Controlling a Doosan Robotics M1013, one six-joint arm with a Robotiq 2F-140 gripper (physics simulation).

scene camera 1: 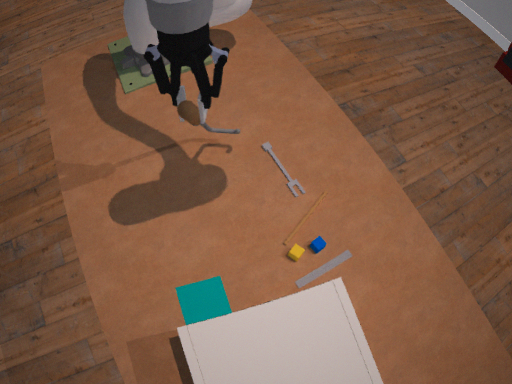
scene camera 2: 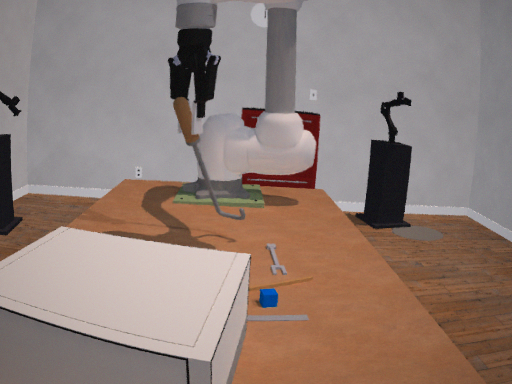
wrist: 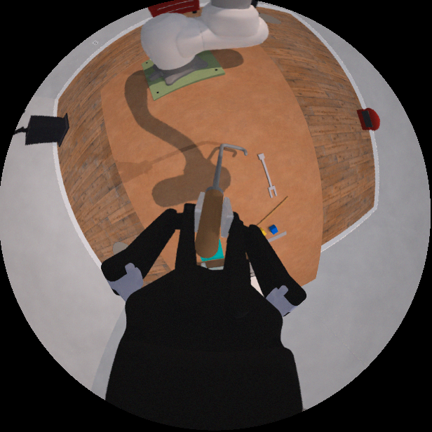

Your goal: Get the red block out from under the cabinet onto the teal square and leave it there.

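Pixels of known places: gripper, fingertip midpoint: (scene camera 2: 190, 133); arm's base, link origin: (scene camera 2: 219, 192).
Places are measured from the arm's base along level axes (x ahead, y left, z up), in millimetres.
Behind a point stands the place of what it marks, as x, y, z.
Observation:
My gripper (scene camera 1: 192, 107) @[524, -151, 250] (scene camera 2: 192, 117) (wrist: 212, 202) is shut on the brown wooden handle of a hooked tool (scene camera 1: 189, 113) @[569, -180, 319] (scene camera 2: 184, 120) @[555, -167, 279] (wrist: 210, 220). It holds the tool high above the table near the robot's base. The tool's grey metal rod slants down and ends in a bent hook. The teal square (scene camera 1: 202, 300) @[754, -312, -12] (wrist: 215, 252) lies on the table beside the cabinet, far from the gripper; in the wrist view the handle partly covers it. The white cabinet (scene camera 1: 280, 340) @[927, -255, 123] (scene camera 2: 120, 285) @[1011, -264, 123] stands at the table's far end from the base. The red block does not show in any view.
A yellow block (scene camera 1: 296, 252) @[793, -87, 13], a blue block (scene camera 1: 317, 244) @[808, -37, 13] (scene camera 2: 268, 298) @[820, -35, 6] (wrist: 273, 229), a thin wooden stick (scene camera 1: 305, 218) @[738, -9, -5] and a flat grey bar (scene camera 1: 324, 269) @[860, -55, -11] (scene camera 2: 278, 318) @[864, -28, -11] lie near the cabinet. A grey wrench (scene camera 1: 280, 165) @[589, 38, -7] (scene camera 2: 274, 258) @[602, 35, -7] (wrist: 267, 175) lies between them and the base.

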